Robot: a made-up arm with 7 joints. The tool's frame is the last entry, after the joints.
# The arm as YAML. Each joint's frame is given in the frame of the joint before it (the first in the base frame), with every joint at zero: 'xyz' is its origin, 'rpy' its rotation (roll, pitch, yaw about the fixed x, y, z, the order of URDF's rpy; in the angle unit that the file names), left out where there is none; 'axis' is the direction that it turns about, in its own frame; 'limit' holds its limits. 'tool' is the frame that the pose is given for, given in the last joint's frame.
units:
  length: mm
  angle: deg
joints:
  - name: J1
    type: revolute
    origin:
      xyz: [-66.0, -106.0, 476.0]
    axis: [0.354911, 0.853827, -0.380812]
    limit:
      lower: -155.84
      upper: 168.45
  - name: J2
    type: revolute
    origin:
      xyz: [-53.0, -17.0, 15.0]
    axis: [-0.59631, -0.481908, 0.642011]
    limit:
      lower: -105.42
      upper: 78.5
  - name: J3
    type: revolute
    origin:
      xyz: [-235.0, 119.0, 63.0]
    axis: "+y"
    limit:
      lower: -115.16
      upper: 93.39
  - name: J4
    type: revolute
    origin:
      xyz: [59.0, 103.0, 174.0]
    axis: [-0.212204, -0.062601, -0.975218]
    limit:
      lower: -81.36
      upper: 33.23
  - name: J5
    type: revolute
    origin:
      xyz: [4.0, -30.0, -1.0]
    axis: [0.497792, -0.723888, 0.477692]
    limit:
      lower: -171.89
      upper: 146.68
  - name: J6
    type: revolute
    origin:
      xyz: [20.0, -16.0, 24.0]
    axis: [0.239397, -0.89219, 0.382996]
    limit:
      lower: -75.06
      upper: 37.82
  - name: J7
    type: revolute
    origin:
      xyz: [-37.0, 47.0, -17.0]
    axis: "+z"
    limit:
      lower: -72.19
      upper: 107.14
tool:
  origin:
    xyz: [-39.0, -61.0, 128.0]
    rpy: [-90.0, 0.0, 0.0]
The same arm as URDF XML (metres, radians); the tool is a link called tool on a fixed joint. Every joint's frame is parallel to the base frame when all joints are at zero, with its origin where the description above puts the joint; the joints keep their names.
<robot name="arm">
<joint name="tool_fixed" type="fixed"><parent link="link7"/><child link="tool"/><origin xyz="-0.0390 -0.0610 0.1280" rpy="-1.5708 0.0000 0.0000"/></joint>
<joint name="J7" type="revolute"><parent link="link6"/><child link="link7"/><origin xyz="-0.0370 0.0470 -0.0170" rpy="0.0000 0.0000 0.0000"/><axis xyz="0 0 1"/><limit lower="-1.2600" upper="1.8699"/></joint>
<joint name="J6" type="revolute"><parent link="link5"/><child link="link6"/><origin xyz="0.0200 -0.0160 0.0240" rpy="0.0000 0.0000 0.0000"/><axis xyz="0.239397 -0.89219 0.382996"/><limit lower="-1.3100" upper="0.6601"/></joint>
<joint name="J5" type="revolute"><parent link="link4"/><child link="link5"/><origin xyz="0.0040 -0.0300 -0.0010" rpy="0.0000 0.0000 0.0000"/><axis xyz="0.497792 -0.723888 0.477692"/><limit lower="-3.0000" upper="2.5600"/></joint>
<joint name="J4" type="revolute"><parent link="link3"/><child link="link4"/><origin xyz="0.0590 0.1030 0.1740" rpy="0.0000 0.0000 0.0000"/><axis xyz="-0.212204 -0.062601 -0.975218"/><limit lower="-1.4200" upper="0.5800"/></joint>
<joint name="J3" type="revolute"><parent link="link2"/><child link="link3"/><origin xyz="-0.2350 0.1190 0.0630" rpy="0.0000 0.0000 0.0000"/><axis xyz="0 1 0"/><limit lower="-2.0099" upper="1.6300"/></joint>
<joint name="J2" type="revolute"><parent link="link1"/><child link="link2"/><origin xyz="-0.0530 -0.0170 0.0150" rpy="0.0000 0.0000 0.0000"/><axis xyz="-0.59631 -0.481908 0.642011"/><limit lower="-1.8399" upper="1.3701"/></joint>
<joint name="J1" type="revolute"><parent link="base_link"/><child link="link1"/><origin xyz="-0.0660 -0.1060 0.4760" rpy="0.0000 0.0000 0.0000"/><axis xyz="0.354911 0.853827 -0.380812"/><limit lower="-2.7199" upper="2.9400"/></joint>
<link name="base_link"/>
<link name="link1"/>
<link name="link2"/>
<link name="link3"/>
<link name="link4"/>
<link name="link5"/>
<link name="link6"/>
<link name="link7"/>
<link name="tool"/>
</robot>

